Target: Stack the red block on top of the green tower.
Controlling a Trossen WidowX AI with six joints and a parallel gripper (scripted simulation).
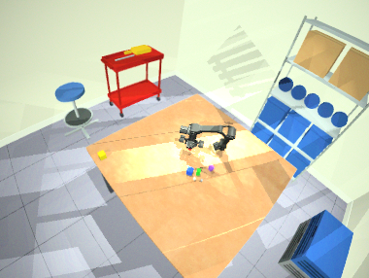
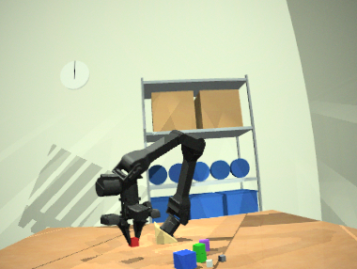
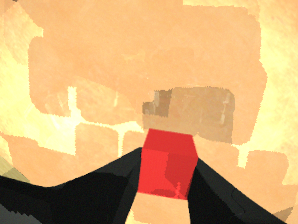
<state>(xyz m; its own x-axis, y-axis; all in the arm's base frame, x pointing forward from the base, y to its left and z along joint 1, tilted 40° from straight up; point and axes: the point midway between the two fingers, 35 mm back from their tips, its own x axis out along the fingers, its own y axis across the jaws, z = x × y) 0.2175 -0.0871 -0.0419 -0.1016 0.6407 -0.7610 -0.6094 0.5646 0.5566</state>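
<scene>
My gripper tip is now 150 mm to the right of the blue block, 120 mm short of it and 30 mm above it. From my gripper tip the other things lie so: yellow block: 610 mm ahead, 310 mm to the right, 20 mm below; purple block: 220 mm to the left, 40 mm behind, 30 mm below; red block: right at my gripper tip.
</scene>
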